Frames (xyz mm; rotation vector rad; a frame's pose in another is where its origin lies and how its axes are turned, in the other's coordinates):
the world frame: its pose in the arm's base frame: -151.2 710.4 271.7 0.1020 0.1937 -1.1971
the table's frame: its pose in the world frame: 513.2 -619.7 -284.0 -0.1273 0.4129 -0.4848
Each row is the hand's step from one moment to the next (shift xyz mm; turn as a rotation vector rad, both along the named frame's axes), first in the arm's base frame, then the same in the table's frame.
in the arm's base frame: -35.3 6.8 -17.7 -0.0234 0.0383 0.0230
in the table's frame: 10.0 -28.0 -26.8 -0.0392 -0.0307 -0.0079
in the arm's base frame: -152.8 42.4 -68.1 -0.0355 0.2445 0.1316
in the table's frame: 28.1 -124.5 -116.2 -0.2651 -0.0832 -0.0338
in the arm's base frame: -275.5 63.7 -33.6 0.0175 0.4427 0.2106
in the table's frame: 16.9 -252.4 -130.8 -0.4822 -0.0643 -0.0628
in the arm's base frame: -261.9 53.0 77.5 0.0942 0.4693 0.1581
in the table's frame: -32.2 -274.5 -32.1 -0.4935 0.0242 -0.1000
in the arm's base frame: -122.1 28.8 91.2 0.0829 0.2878 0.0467
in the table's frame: -46.0 -145.6 27.2 -0.2825 0.0546 -0.0955
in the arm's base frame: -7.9 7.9 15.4 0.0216 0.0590 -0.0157
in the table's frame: -12.8 -12.6 6.2 -0.0462 0.0236 -0.0388
